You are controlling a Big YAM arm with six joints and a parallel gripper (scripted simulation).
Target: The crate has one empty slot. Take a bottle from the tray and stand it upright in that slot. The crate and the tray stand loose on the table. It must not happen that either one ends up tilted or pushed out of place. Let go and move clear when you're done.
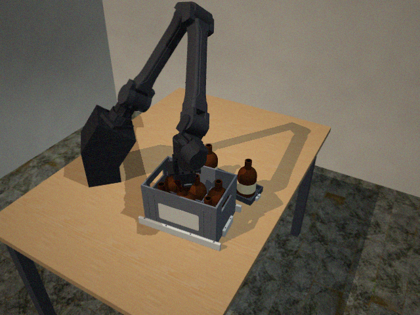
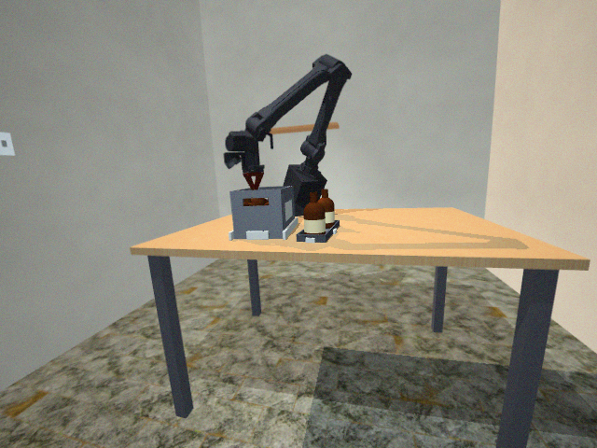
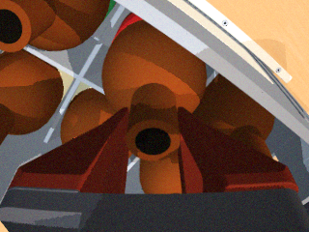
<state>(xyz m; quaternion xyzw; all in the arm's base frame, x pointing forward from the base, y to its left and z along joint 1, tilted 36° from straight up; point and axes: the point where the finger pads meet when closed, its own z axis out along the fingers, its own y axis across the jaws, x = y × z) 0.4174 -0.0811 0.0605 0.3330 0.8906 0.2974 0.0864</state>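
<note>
My gripper is now 2 cm past the grey crate, 4 cm to the right of it and 9 cm above it. Also, from my hand: dark tray (4 cm behind, 26 cm to the left, 16 cm below).
</note>
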